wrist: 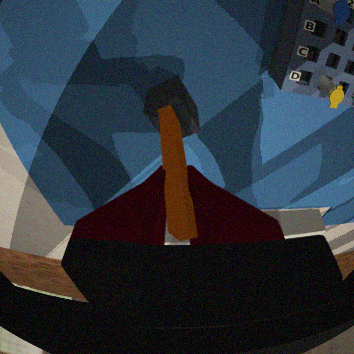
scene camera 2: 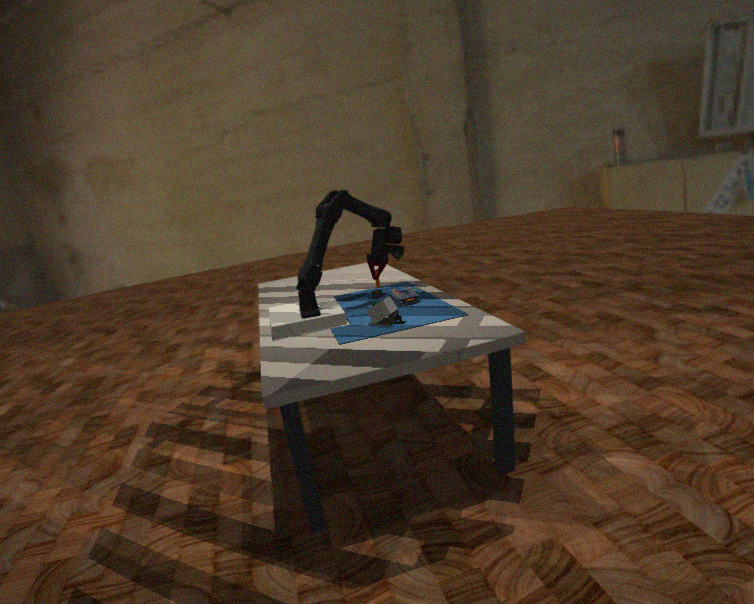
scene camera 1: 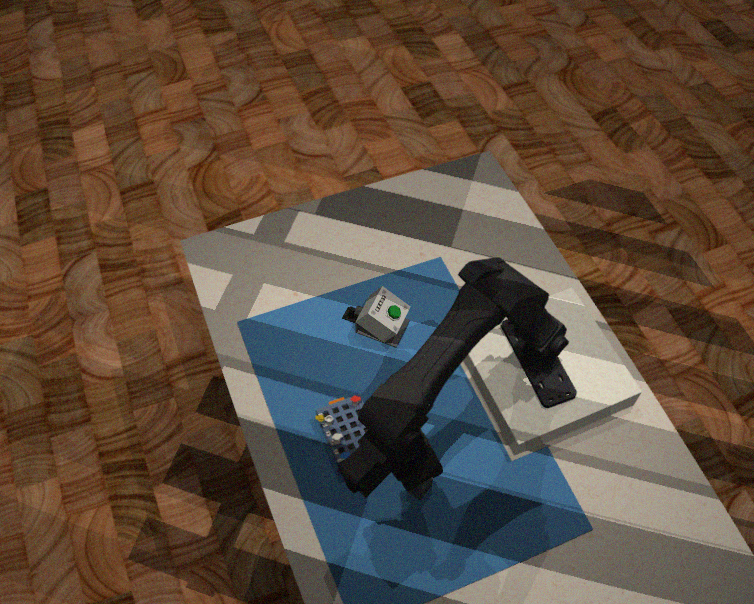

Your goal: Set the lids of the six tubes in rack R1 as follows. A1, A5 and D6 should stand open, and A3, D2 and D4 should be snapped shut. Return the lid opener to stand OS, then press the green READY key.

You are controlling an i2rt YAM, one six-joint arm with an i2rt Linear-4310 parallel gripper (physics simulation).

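Places are measured from the arm's base along level axes (x ahead, y left, z up), in metres.
Pixels of known places: gripper, fingertip midpoint: [wrist: 176, 174] [scene camera 2: 375, 279] [scene camera 1: 421, 469]; arm's base, origin of the base link: [scene camera 2: 309, 309] [scene camera 1: 537, 360].
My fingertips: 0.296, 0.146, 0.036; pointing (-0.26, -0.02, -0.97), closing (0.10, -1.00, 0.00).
Observation:
For each thing: its top centre in the pictures, then the offset to it from my fingertips, as dx, dy, dz. Level surfaces: height alone.
- orange lid opener, middle of its top: [wrist: 173, 233] +0.011, +0.002, +0.041
- blue mat, its level: dz -0.082
- Rack R1, middle of its top: [scene camera 1: 346, 423] [scene camera 2: 404, 287] +0.088, -0.135, -0.025
- yellow lid, middle of its top: [wrist: 336, 96] +0.052, -0.104, -0.033
- striped table, its level: dz -0.085
My gripper [wrist: 176, 174] [scene camera 2: 376, 265] is shut on the orange lid opener [wrist: 174, 168] [scene camera 2: 377, 277] and holds it upright, tip down. The dark stand OS [wrist: 171, 103] lies below the tip on the blue mat [wrist: 105, 53] [scene camera 1: 303, 354]. Whether the tip still touches the stand, I cannot tell. Rack R1 [scene camera 1: 342, 424] [scene camera 2: 405, 294] [wrist: 317, 64] stands just to the side, with row labels A to D. A yellow lid [wrist: 336, 95] shows in row D and a blue one [wrist: 341, 10] in row A. The green READY key [scene camera 1: 394, 312] sits on its grey box [scene camera 2: 383, 312].
The arm's base stands on a grey plate [scene camera 1: 602, 384] at the mat's side. The arm reaches over the mat and hides my gripper in the first scene view. The striped table [scene camera 2: 363, 360] has edges close to the mat.

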